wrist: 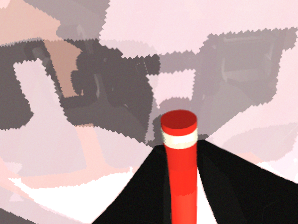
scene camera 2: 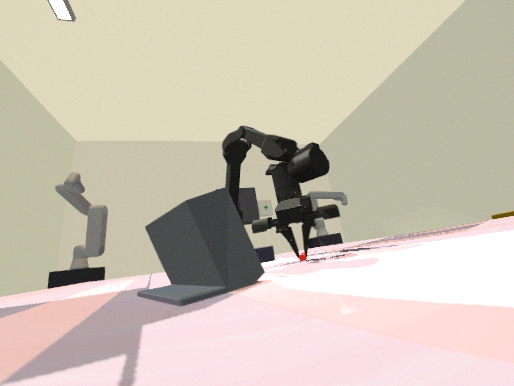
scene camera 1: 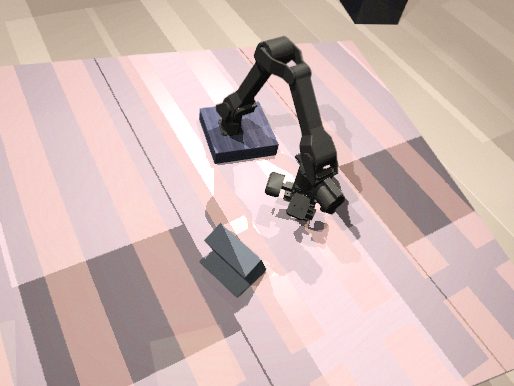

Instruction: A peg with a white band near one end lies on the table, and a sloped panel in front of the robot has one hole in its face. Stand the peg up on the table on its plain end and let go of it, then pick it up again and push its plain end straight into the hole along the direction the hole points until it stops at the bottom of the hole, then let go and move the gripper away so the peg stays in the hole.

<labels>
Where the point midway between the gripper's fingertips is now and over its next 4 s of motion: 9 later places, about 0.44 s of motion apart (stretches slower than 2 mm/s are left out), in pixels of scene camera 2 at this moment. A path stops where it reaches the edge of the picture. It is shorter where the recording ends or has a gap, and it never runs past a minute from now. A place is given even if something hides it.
The gripper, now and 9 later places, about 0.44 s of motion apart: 302, 257; 302, 254; 301, 251; 300, 248; 300, 245; 299, 242; 299, 240; 299, 237; 298, 235; 298, 233
</labels>
